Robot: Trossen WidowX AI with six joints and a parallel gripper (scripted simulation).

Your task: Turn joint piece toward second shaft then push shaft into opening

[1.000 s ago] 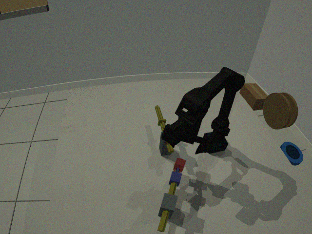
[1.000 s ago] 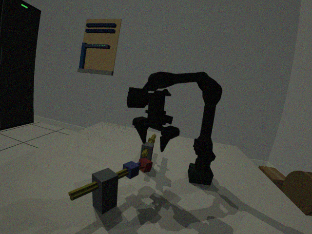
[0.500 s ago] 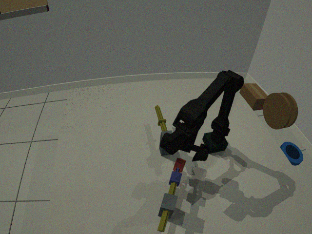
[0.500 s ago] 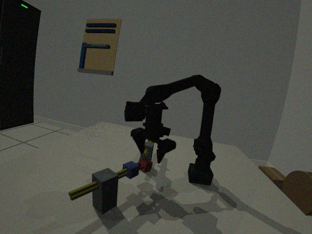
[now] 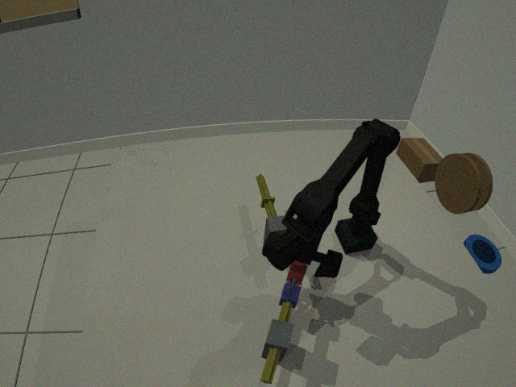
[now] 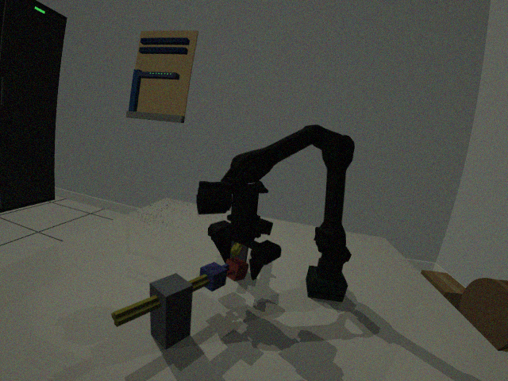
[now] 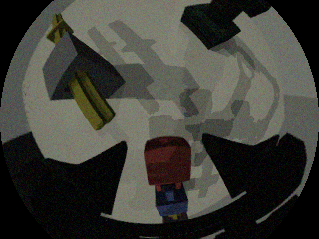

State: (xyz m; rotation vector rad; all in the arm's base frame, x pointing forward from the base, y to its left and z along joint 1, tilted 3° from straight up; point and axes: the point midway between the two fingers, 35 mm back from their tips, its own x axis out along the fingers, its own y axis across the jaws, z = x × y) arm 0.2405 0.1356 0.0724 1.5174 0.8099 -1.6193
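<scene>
My gripper tip is now 1 cm short of the red joint piece, 2 cm to the right of it and 1 cm below it.
</scene>
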